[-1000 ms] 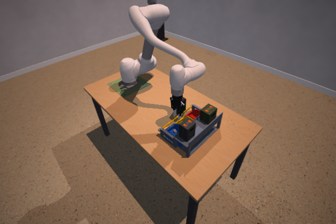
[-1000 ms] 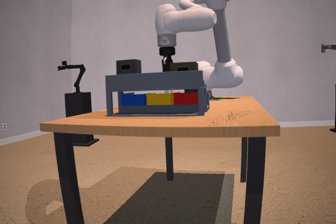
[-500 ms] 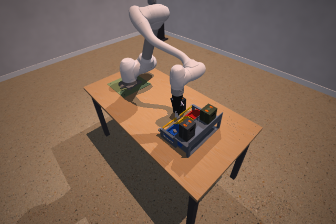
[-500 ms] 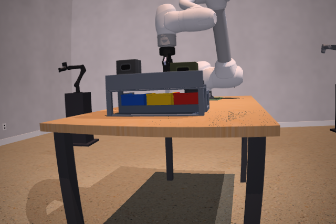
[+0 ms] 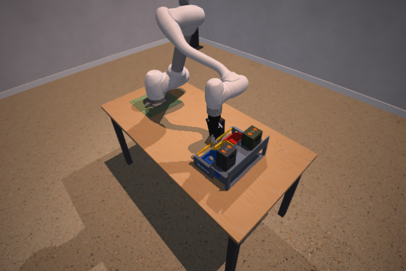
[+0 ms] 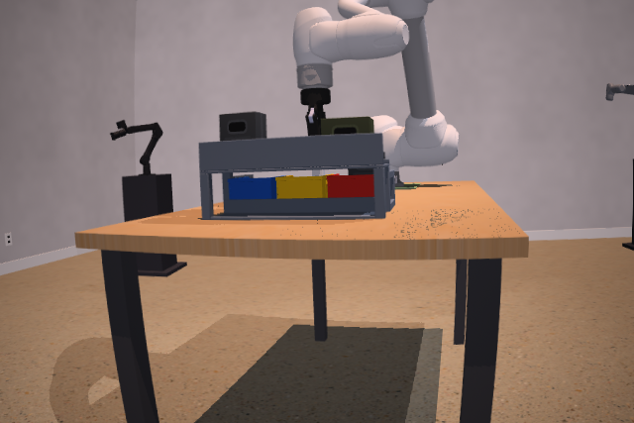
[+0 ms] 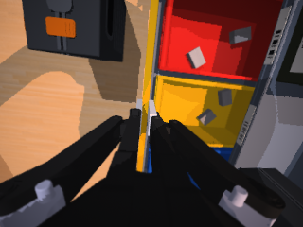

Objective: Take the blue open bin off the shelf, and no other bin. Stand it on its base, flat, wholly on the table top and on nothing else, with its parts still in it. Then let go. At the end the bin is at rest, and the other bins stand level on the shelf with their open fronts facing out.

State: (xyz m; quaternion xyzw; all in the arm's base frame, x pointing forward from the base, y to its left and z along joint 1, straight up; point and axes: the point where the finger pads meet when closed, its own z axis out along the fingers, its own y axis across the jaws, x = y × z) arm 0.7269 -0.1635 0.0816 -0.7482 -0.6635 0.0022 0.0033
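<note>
Right now my hand is 3 cm above the thin yellow rod. The rest, counted from my hand: dark box 6 cm behind, 12 cm to the left, 3 cm below; red bin 12 cm ahead, 10 cm to the left, 5 cm below; yellow bin 10 cm ahead, 1 cm to the right, 5 cm below.
</note>
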